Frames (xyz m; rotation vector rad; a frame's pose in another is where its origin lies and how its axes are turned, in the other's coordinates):
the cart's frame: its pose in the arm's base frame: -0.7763 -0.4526 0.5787 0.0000 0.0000 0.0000
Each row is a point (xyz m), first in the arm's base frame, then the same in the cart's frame.
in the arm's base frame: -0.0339 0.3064 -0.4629
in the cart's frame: 0.7424 0.7590 -1.0416
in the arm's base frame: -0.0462 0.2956 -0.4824
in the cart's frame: 0.7301 0.7482 -1.0611
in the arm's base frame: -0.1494 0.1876 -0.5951
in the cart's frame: 0.6269 0.6402 -1.1738
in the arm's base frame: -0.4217 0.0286 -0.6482
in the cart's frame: 0.3546 0.4812 -1.2269
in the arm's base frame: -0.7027 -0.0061 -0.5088
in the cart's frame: 0.0736 0.4465 -1.0875
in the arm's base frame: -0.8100 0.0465 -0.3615
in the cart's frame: -0.0337 0.4991 -0.9402
